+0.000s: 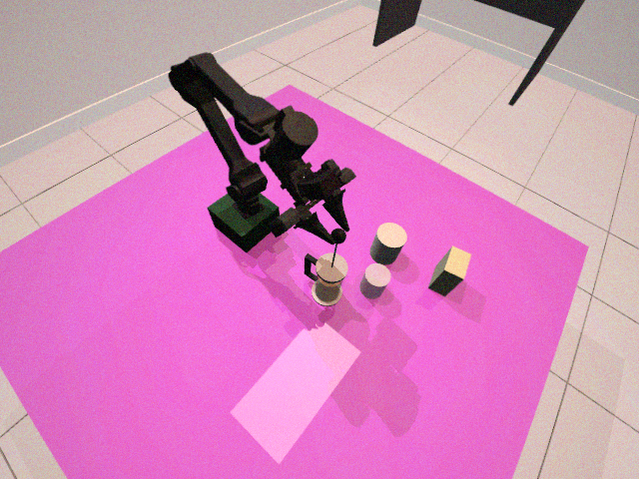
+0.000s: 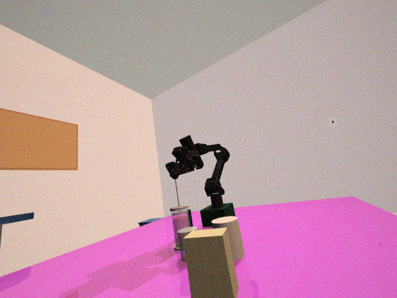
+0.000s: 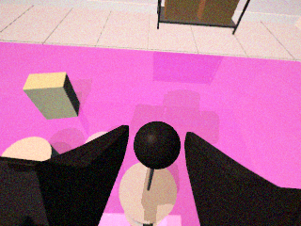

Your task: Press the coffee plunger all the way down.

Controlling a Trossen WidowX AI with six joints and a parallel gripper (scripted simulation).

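Right now the coffee press is 140 mm below my gripper tip and 20 mm behind it.
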